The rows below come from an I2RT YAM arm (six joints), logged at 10 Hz.
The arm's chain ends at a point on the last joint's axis. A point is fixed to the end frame.
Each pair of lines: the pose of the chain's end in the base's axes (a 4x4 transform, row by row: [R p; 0 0 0 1], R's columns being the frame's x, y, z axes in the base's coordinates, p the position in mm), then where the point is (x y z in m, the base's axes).
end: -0.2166, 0.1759, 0.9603, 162.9; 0.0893, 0.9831, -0.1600, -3.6; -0.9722, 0.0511, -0.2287, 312.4; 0, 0, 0, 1
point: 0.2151 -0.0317 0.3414
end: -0.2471, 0.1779, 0.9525, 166.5; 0.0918, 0.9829, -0.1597, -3.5; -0.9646, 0.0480, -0.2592, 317.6; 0, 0, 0, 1
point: 0.2196 -0.0317 0.3449
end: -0.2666, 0.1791, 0.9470, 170.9; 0.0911, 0.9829, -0.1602, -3.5; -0.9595, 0.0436, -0.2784, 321.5; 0, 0, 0, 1
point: 0.2245 -0.0317 0.3477
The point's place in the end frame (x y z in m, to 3 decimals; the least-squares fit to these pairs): -0.042 -0.017 0.048
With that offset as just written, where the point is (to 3 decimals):
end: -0.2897, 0.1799, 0.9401, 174.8; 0.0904, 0.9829, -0.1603, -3.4; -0.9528, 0.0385, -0.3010, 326.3; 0, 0, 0, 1
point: 0.229 -0.032 0.351
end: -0.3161, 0.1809, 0.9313, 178.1; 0.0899, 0.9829, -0.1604, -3.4; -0.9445, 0.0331, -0.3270, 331.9; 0, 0, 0, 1
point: 0.233 -0.032 0.355
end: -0.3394, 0.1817, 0.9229, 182.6; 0.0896, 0.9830, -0.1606, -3.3; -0.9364, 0.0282, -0.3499, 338.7; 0, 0, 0, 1
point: 0.238 -0.031 0.361
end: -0.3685, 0.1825, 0.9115, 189.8; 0.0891, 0.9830, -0.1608, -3.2; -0.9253, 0.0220, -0.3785, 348.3; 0, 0, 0, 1
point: 0.246 -0.031 0.369
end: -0.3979, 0.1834, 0.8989, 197.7; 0.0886, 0.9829, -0.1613, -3.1; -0.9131, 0.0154, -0.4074, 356.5; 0, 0, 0, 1
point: 0.254 -0.031 0.375
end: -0.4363, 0.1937, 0.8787, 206.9; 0.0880, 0.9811, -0.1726, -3.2; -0.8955, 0.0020, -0.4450, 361.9; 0, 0, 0, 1
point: 0.264 -0.032 0.378
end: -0.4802, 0.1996, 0.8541, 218.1; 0.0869, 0.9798, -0.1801, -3.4; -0.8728, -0.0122, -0.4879, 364.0; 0, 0, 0, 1
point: 0.276 -0.032 0.377
